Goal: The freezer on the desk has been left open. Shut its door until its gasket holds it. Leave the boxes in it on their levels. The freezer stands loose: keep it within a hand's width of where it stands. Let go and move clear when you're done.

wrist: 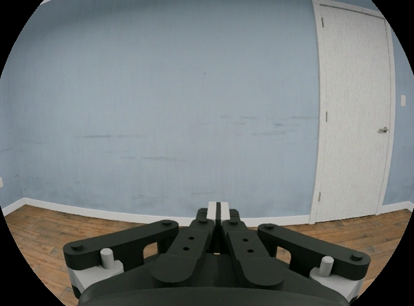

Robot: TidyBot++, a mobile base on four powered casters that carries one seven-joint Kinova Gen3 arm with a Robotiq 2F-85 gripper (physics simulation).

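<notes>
My gripper [217, 214] is shut with its two fingertips together and nothing between them. It shows at the bottom middle of the wrist view, pointing toward a wall. The freezer, its door, the boxes and the desk do not show in this view.
A blue wall [165, 100] stands ahead, with a white baseboard [100, 213] along its foot. A white room door [355, 110] with a metal handle [383, 130] is shut at the right. The wooden floor [40, 230] shows below at both sides.
</notes>
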